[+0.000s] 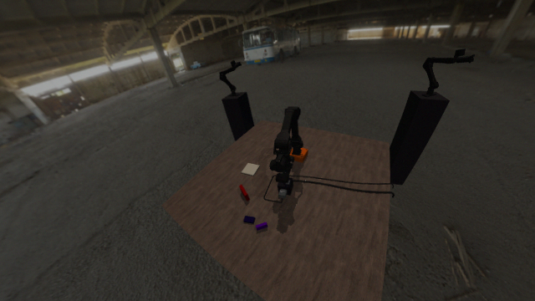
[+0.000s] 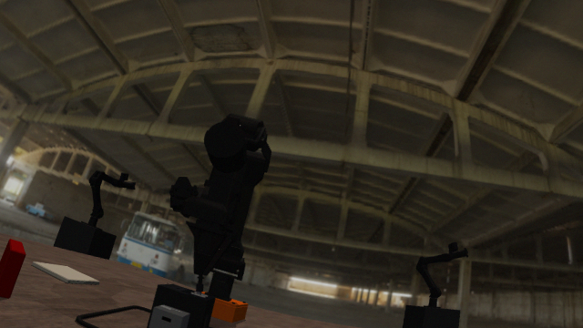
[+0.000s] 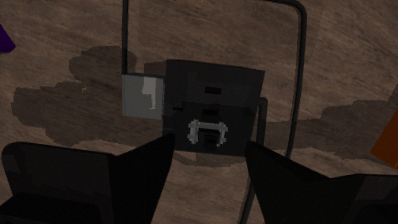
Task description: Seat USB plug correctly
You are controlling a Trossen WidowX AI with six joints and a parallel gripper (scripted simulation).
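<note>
Right now my gripper tip is 1 cm to the right of the silver USB socket and 4 cm above it. Also, from my gripper tip: blue block (26 cm ahead, 15 cm to the right, 10 cm below); red block (11 cm ahead, 25 cm to the right, 8 cm below); white pad (11 cm behind, 32 cm to the right, 10 cm below).
</note>
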